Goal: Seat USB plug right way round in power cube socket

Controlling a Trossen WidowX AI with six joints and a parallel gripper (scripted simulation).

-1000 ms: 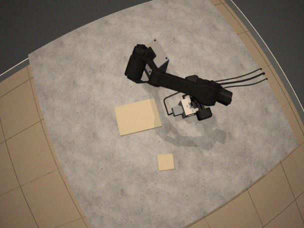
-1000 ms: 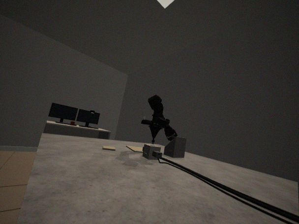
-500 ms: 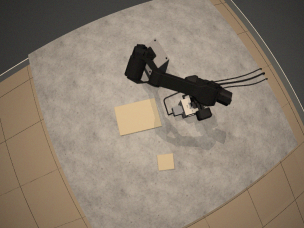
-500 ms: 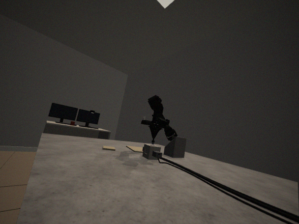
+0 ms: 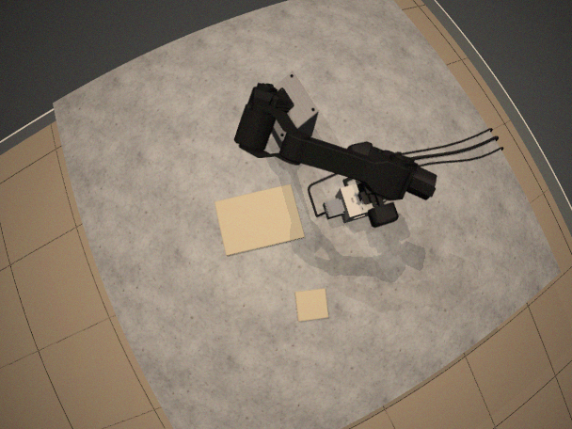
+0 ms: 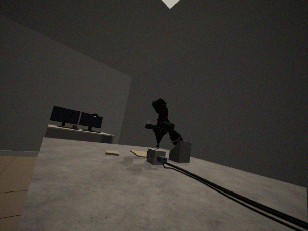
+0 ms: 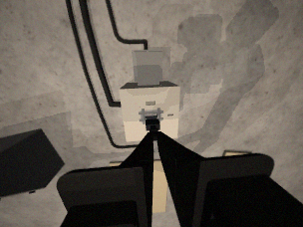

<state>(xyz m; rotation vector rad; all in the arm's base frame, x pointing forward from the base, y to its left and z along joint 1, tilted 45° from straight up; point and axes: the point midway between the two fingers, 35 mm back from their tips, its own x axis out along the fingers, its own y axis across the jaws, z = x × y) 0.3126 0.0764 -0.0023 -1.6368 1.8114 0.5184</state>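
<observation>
The dark USB plug lies 20 mm below my gripper tip. The rest, counted from my gripper tip: USB socket 50 mm below; then large tan pad 80 mm behind, 230 mm to the right, 120 mm below; then tan square 180 mm ahead, 220 mm to the right, 110 mm below.
</observation>
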